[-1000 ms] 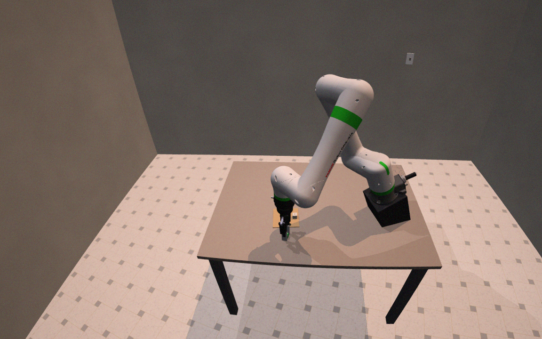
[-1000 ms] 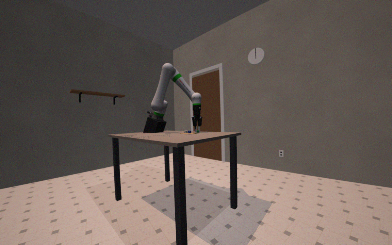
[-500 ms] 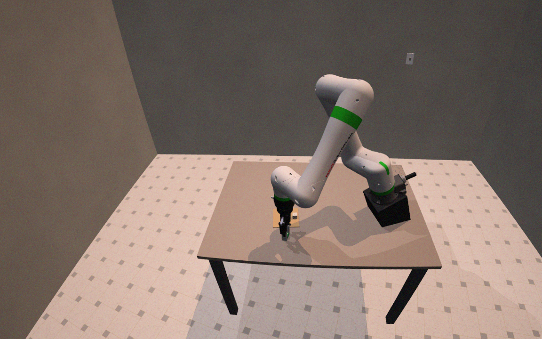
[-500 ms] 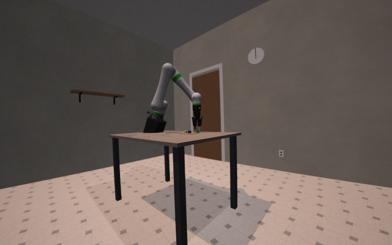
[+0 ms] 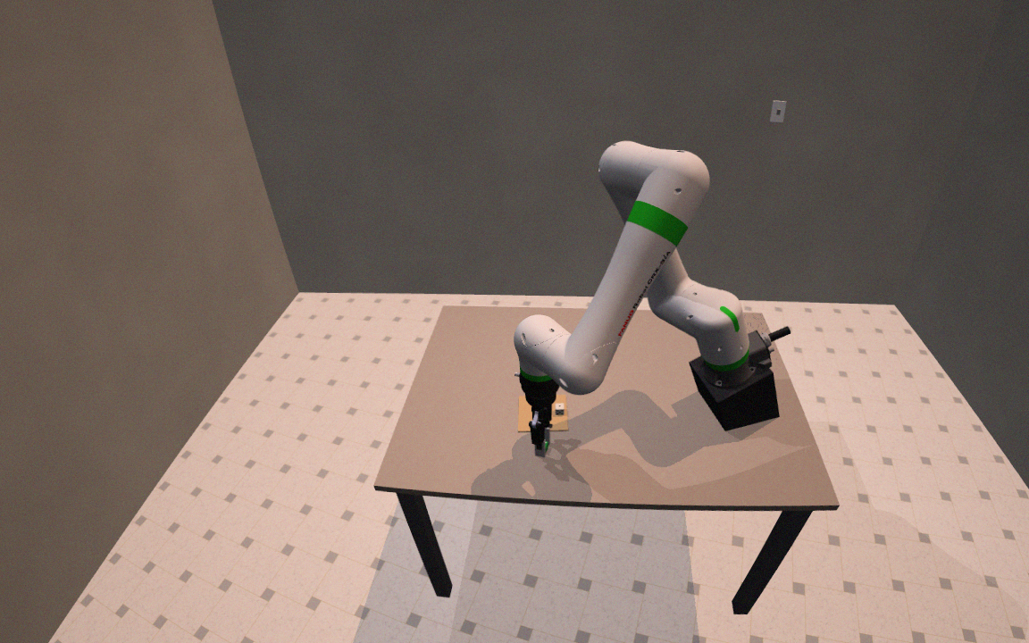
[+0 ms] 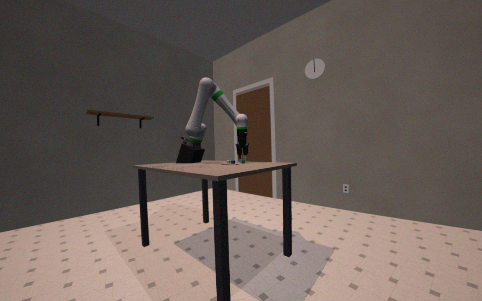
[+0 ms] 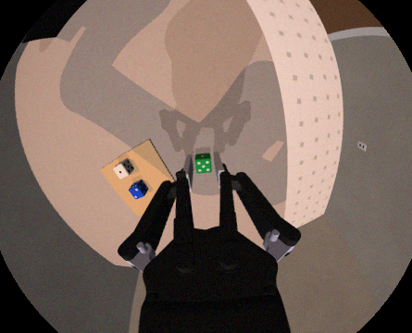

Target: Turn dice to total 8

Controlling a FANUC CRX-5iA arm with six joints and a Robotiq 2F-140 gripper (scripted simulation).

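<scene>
Now: hand 20 mm above the green die. Also, from my hand: mat: 130 mm to the right, 30 mm below, 10 mm behind; then blue die: 130 mm to the right, 20 mm below, 10 mm behind; then white die: 130 mm to the right, 60 mm behind, 20 mm below.
</scene>
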